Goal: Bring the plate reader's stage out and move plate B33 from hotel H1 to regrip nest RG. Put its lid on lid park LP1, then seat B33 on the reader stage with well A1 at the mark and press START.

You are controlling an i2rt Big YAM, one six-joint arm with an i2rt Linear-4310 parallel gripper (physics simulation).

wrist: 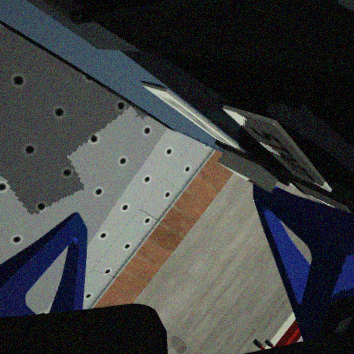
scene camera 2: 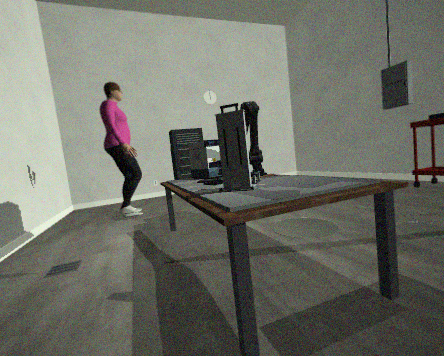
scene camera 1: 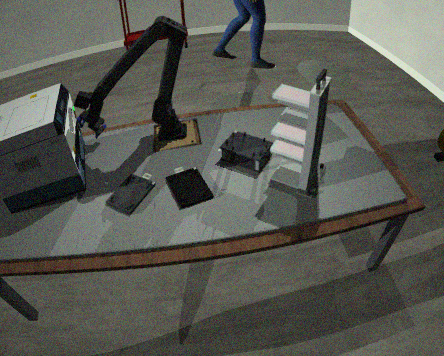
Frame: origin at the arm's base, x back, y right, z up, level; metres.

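Seen in the pictures: gripper, fingertip midpoint: [wrist: 165,204] [scene camera 1: 89,132]; arm's base, origin of the base link: [scene camera 1: 173,133].
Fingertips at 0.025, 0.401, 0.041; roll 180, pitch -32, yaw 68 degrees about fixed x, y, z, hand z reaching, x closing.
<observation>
Offsets run from my fingertips to a thing's top centre, as dx, dy, dz. "spot": to the spot under its first point.
The plate reader @(-0.223, +0.160, +0.285) [scene camera 1: 30,150] [scene camera 2: 187,152] stands at the left end of the table. My gripper [scene camera 1: 92,125] [wrist: 165,204] is open and empty, close to the reader's front. In the wrist view, two labelled button plates show on that front, a pale one [wrist: 192,116] and a darker one @(spot: -0.060, +0.021, +0.073) [wrist: 282,147]; their lettering is unreadable. I cannot make out the stage. The hotel [scene camera 1: 314,140] [scene camera 2: 232,150] stands upright at the right, with pale plates @(-0.309, -0.838, +0.281) [scene camera 1: 292,95] on its levels; B33 cannot be told apart. A dark block with posts @(-0.213, -0.693, +0.030) [scene camera 1: 245,149], apparently the nest, sits left of it. Two flat dark pads @(spot: -0.384, -0.270, -0.035) [scene camera 1: 131,194] @(spot: -0.366, -0.479, -0.036) [scene camera 1: 189,187] lie mid-table.
The arm's base stands on a tan plate [scene camera 1: 194,134] at the table's back edge. The table's wooden rim [scene camera 1: 200,250] [scene camera 2: 310,202] [wrist: 165,235] runs around the grey top. A person in pink [scene camera 2: 116,125] and a red cart [scene camera 2: 427,171] are beyond the table.
</observation>
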